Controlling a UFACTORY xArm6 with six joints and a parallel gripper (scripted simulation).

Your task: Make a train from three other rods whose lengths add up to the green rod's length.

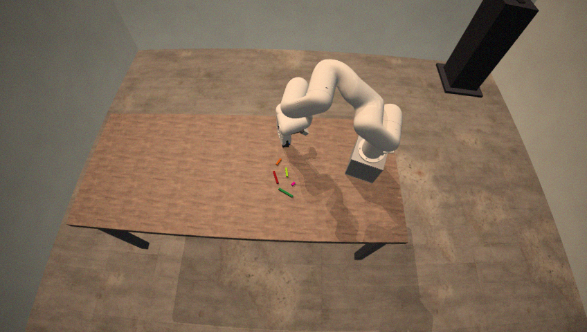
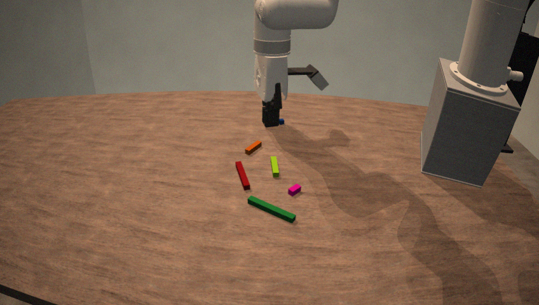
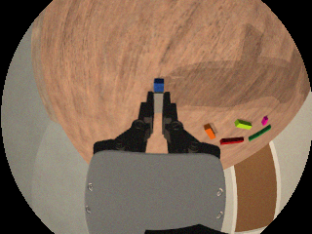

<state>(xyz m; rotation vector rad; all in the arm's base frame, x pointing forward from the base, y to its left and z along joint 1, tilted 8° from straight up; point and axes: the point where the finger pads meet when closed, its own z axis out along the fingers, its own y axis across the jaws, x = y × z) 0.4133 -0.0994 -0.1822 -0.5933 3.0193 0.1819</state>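
Now: the grey rod 2 cm below my hand. From my hand the other things lie so: small blue rod: 2 cm behind, 1 cm to the right, 2 cm below; then orange rod: 2 cm ahead, 11 cm to the left, 2 cm below; then lime rod: 2 cm behind, 16 cm to the left, 2 cm below.
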